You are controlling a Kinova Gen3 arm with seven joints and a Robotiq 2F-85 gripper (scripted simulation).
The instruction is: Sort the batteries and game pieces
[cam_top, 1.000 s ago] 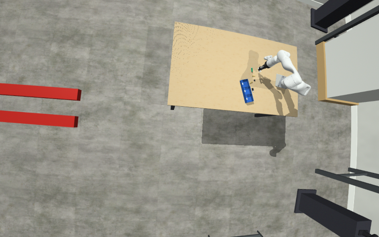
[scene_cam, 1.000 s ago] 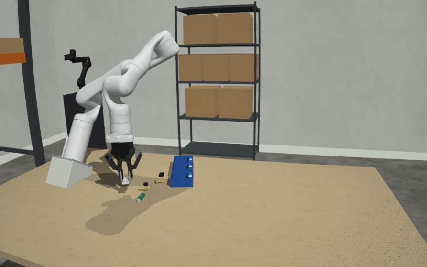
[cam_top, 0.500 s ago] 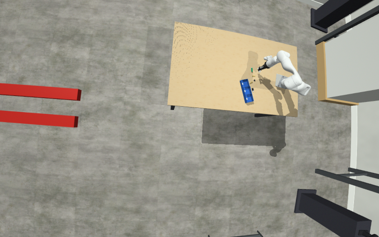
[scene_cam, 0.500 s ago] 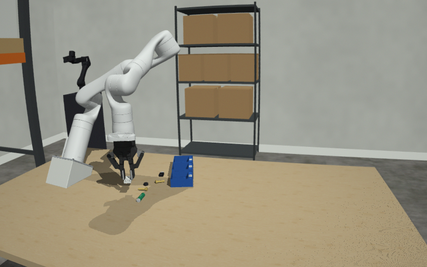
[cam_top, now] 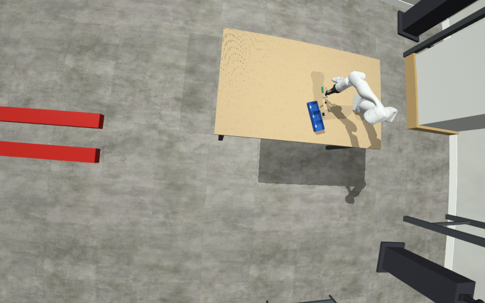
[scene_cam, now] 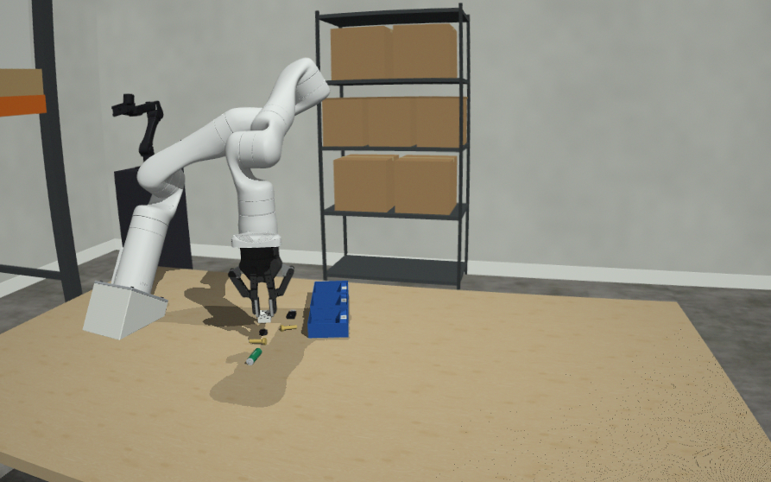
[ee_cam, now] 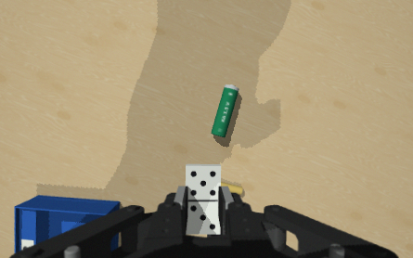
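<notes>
My hand is 80 mm above the green battery, 70 mm to the left of it and 10 mm short of it. Also, from my hand: white domino (20 mm below); then black nut (80 mm below, 40 mm to the left, 40 mm behind); then black piece (160 mm to the left, 80 mm below, 30 mm behind).
</notes>
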